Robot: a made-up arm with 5 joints. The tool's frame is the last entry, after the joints.
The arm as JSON. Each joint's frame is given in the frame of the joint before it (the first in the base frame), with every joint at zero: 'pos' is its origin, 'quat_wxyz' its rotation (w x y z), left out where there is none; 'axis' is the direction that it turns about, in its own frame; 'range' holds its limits. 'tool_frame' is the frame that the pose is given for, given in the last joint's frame.
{
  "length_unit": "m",
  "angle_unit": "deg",
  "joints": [
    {
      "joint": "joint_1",
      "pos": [
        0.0,
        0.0,
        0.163
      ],
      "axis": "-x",
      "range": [
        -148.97,
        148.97
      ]
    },
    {
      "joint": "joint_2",
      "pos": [
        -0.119,
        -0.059,
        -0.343
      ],
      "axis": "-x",
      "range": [
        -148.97,
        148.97
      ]
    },
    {
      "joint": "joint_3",
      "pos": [
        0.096,
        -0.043,
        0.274
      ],
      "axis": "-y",
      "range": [
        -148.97,
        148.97
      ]
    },
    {
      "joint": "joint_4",
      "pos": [
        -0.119,
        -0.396,
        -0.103
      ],
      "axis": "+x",
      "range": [
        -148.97,
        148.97
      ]
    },
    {
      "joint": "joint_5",
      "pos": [
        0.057,
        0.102,
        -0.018
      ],
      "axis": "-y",
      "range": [
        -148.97,
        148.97
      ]
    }
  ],
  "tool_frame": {
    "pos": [
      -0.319,
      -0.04,
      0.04
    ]
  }
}
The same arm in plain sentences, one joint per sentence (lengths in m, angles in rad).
The arm has five revolute joints in a row. What follows holds with every joint at zero, and every direction is one of the base frame's.
The first joint lies 0.163 m along +z from the base frame's origin and rotates about -x, from -2.6 to 2.6 rad.
The second joint lies 0.119 m along -x and 0.059 m along -y and 0.343 m along -z from the first joint and rotates about -x, from -2.6 to 2.6 rad.
The third joint lies 0.096 m along +x and 0.043 m along -y and 0.274 m along +z from the second joint and rotates about -y, from -2.6 to 2.6 rad.
The fourth joint lies 0.119 m along -x and 0.396 m along -y and 0.103 m along -z from the third joint and rotates about +x, from -2.6 to 2.6 rad.
The fifth joint lies 0.057 m along +x and 0.102 m along +y and 0.018 m along -z from the fourth joint and rotates about -y, from -2.6 to 2.6 rad.
The tool frame, which is the frame that the pose is given for, lies 0.319 m along -x and 0.04 m along -y and 0.04 m along +z from the fifth joint; its axes are parallel to the base frame's.

